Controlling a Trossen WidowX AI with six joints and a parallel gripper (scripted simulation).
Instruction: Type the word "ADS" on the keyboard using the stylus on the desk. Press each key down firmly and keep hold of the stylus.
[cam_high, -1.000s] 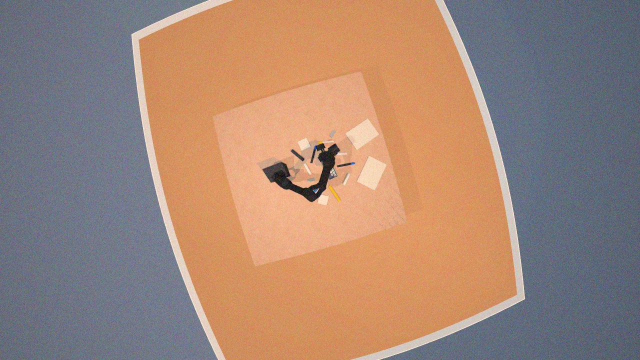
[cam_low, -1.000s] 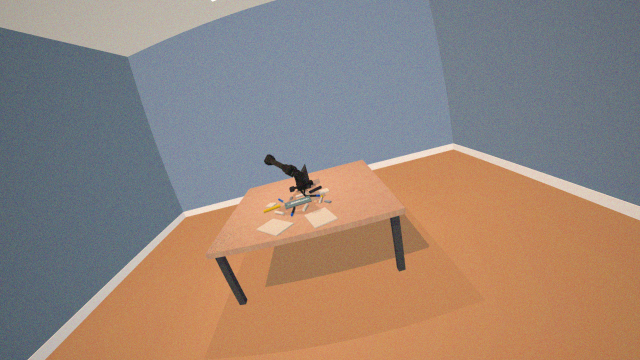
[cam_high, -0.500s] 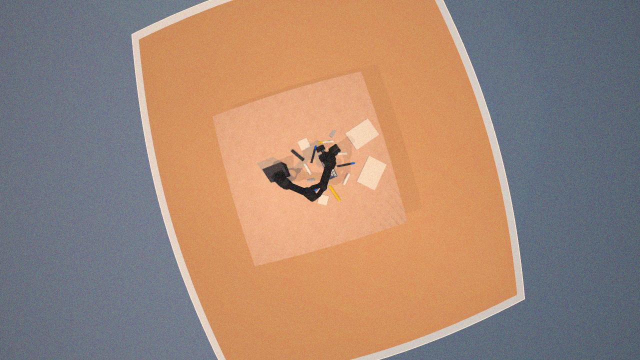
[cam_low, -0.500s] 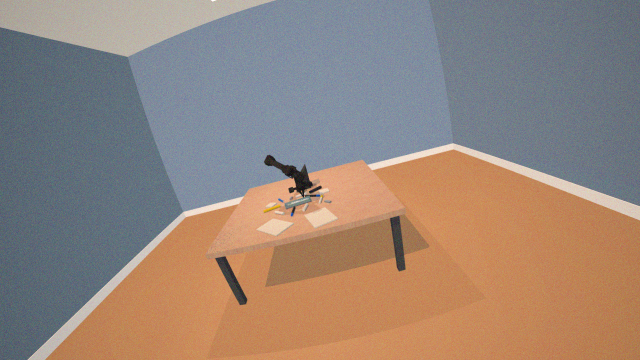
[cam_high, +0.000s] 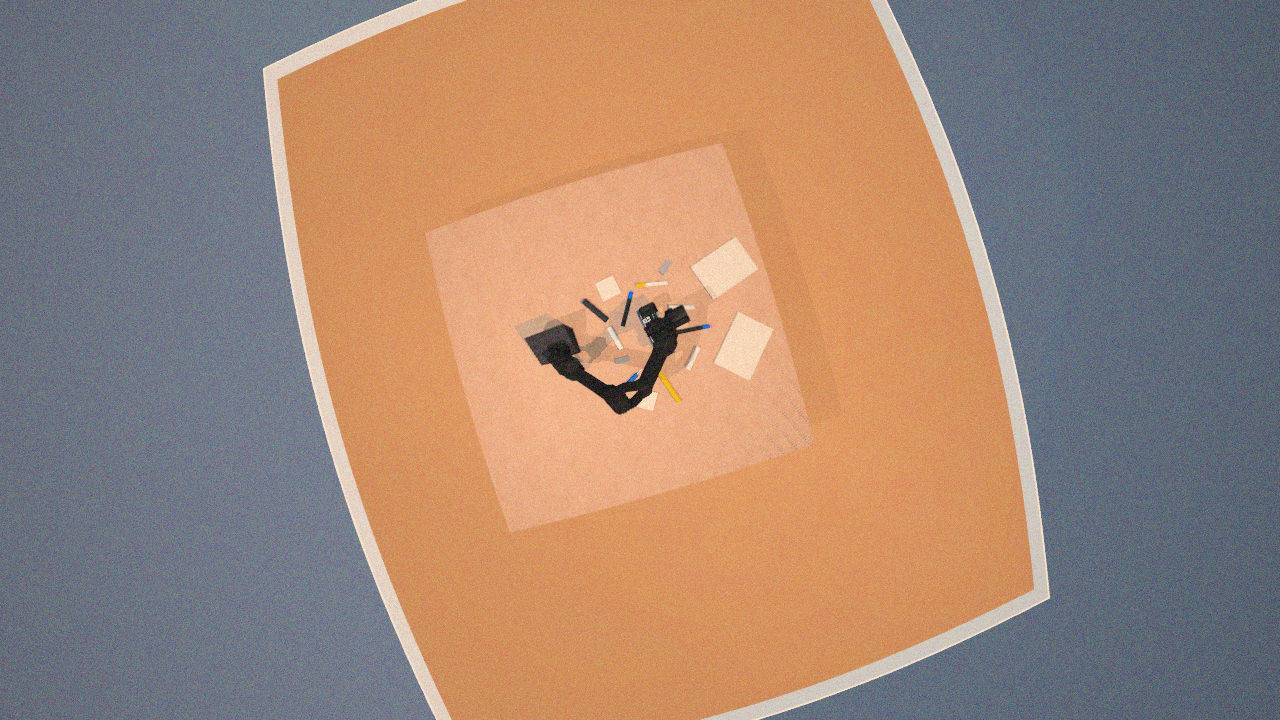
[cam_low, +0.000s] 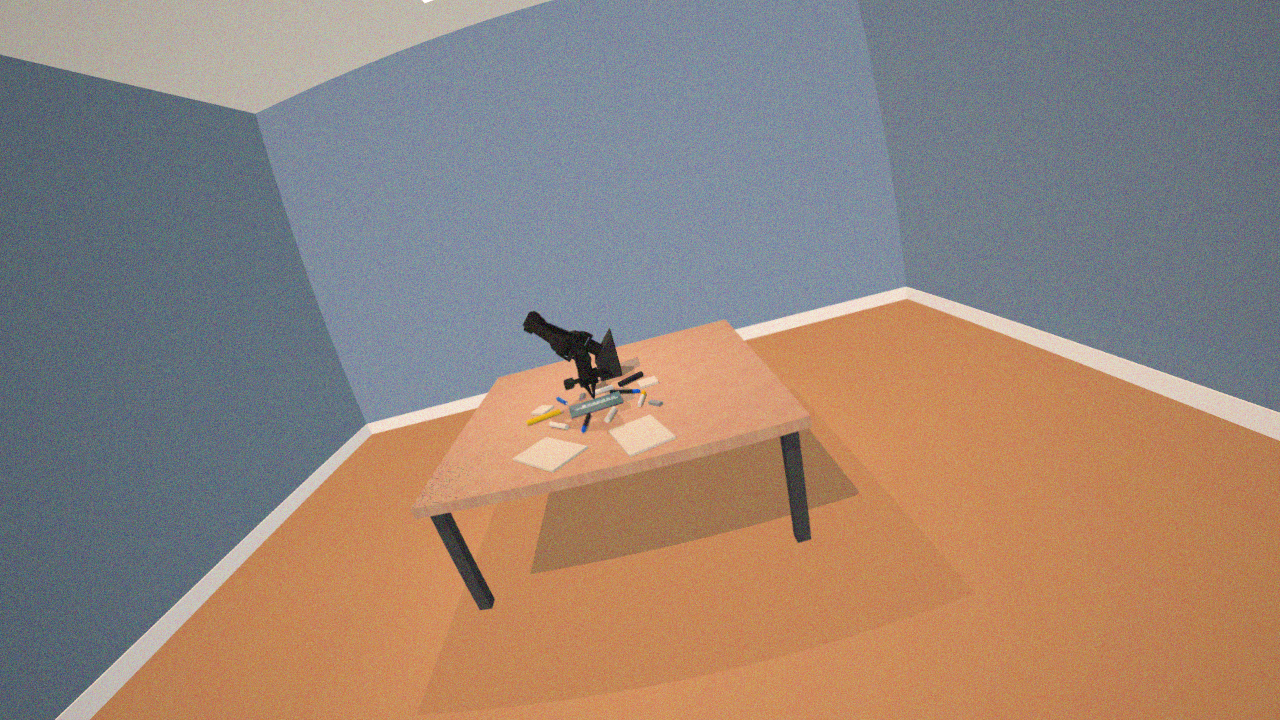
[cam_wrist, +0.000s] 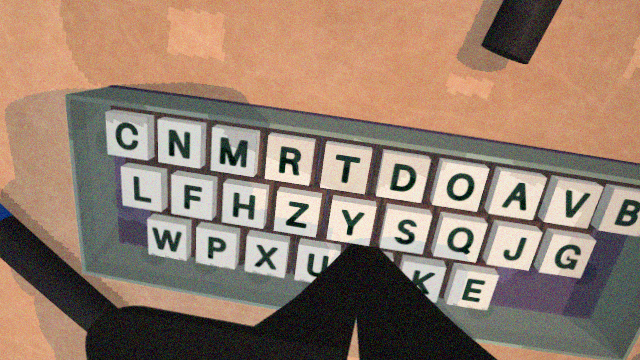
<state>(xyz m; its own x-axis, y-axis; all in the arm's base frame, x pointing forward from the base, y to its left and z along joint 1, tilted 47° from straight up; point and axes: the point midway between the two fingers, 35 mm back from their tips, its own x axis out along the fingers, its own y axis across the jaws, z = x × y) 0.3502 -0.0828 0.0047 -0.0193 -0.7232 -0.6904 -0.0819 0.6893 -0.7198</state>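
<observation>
Now: gripper tip 160 mm past the grey piece, 60 mm to the left of it and 40 mm above it. Round my gripper tip: small white pad: 110 mm behind, 220 mm to the left, 40 mm below; then yellow cylinder: 30 mm behind, 220 mm to the right, 30 mm below.
</observation>
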